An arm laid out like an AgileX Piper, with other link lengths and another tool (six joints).
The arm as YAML. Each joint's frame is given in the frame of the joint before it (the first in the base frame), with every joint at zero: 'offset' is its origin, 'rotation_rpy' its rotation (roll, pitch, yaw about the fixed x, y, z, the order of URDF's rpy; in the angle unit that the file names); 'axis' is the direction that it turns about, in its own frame. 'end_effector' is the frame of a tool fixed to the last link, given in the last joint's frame.
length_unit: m
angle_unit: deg
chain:
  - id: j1
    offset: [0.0, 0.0, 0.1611]
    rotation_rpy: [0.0, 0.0, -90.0]
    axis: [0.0, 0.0, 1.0]
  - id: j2
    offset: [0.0, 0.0, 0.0]
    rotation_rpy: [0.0, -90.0, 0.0]
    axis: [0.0, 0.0, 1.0]
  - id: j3
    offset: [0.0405, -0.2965, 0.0]
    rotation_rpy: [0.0, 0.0, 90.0]
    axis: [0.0, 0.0, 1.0]
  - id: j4
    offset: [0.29, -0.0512, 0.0]
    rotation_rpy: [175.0, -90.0, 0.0]
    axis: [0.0, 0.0, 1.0]
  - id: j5
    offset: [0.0, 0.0, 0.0]
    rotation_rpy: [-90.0, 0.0, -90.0]
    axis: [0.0, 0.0, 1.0]
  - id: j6
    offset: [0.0, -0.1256, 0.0]
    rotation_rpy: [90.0, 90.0, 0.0]
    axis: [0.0, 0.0, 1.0]
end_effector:
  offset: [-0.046, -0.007, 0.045]
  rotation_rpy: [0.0, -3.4, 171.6]
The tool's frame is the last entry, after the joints.
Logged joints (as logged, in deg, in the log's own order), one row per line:
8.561, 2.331, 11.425, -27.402, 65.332, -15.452
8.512, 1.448, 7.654, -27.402, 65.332, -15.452
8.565, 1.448, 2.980, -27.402, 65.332, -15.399
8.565, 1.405, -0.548, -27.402, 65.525, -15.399
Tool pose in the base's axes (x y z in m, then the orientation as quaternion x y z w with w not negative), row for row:
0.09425, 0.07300, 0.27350, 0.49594, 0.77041, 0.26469, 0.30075
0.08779, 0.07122, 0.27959, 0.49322, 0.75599, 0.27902, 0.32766
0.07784, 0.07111, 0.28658, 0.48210, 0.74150, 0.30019, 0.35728
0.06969, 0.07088, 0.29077, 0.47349, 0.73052, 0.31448, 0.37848
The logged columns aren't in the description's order. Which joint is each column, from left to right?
Columns, left to right: j4, j1, j2, j3, j5, j6.
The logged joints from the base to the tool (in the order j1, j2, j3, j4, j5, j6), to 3 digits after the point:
2.331, 11.425, -27.402, 8.561, 65.332, -15.452
1.448, 7.654, -27.402, 8.512, 65.332, -15.452
1.448, 2.980, -27.402, 8.565, 65.332, -15.399
1.405, -0.548, -27.402, 8.565, 65.525, -15.399

